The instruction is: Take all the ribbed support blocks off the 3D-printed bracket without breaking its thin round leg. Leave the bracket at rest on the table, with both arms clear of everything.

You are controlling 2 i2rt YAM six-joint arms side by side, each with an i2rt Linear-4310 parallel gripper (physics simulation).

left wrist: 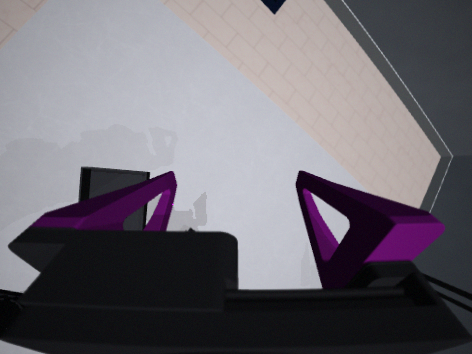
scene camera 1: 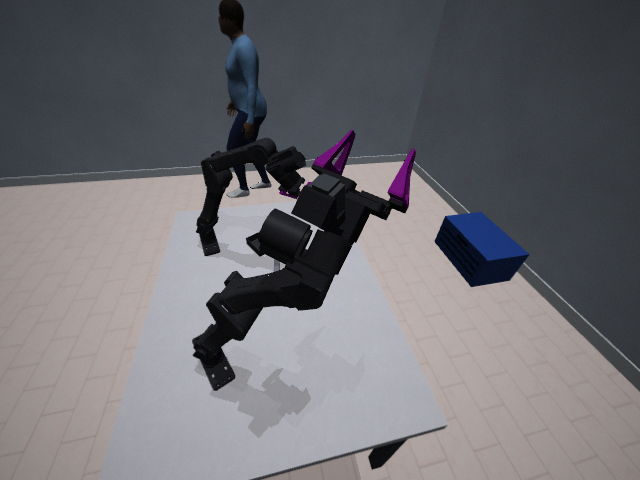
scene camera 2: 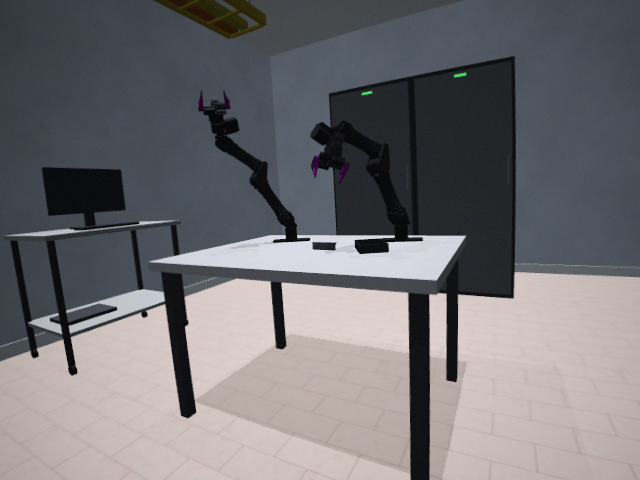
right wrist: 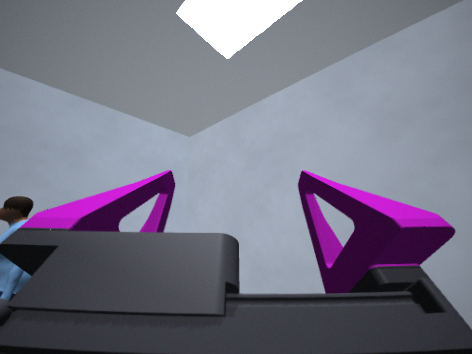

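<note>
A small, low grey piece (scene camera 2: 324, 245), apparently the bracket, lies on the table (scene camera 2: 289, 271) (scene camera 1: 170, 413) in scene camera 2. Its support blocks and thin leg are too small to tell apart. My left gripper (scene camera 2: 327, 179) (left wrist: 236, 177) is open and empty, high above the table, fingers pointing down; it is partly hidden behind the right arm in scene camera 1. My right gripper (scene camera 1: 383, 141) (scene camera 2: 212, 91) (right wrist: 236, 177) is open and empty, raised high with its fingers pointing up, well away from the piece. The bracket cannot be made out in either wrist view.
A black open box (scene camera 2: 371, 246) (left wrist: 117, 184) stands on the table, right of the grey piece in scene camera 2. A cart (scene camera 2: 155, 225) with a monitor (scene camera 2: 84, 191) stands at the left. A blue box (scene camera 1: 483, 237) and a person (scene camera 1: 245, 77) are beyond the table.
</note>
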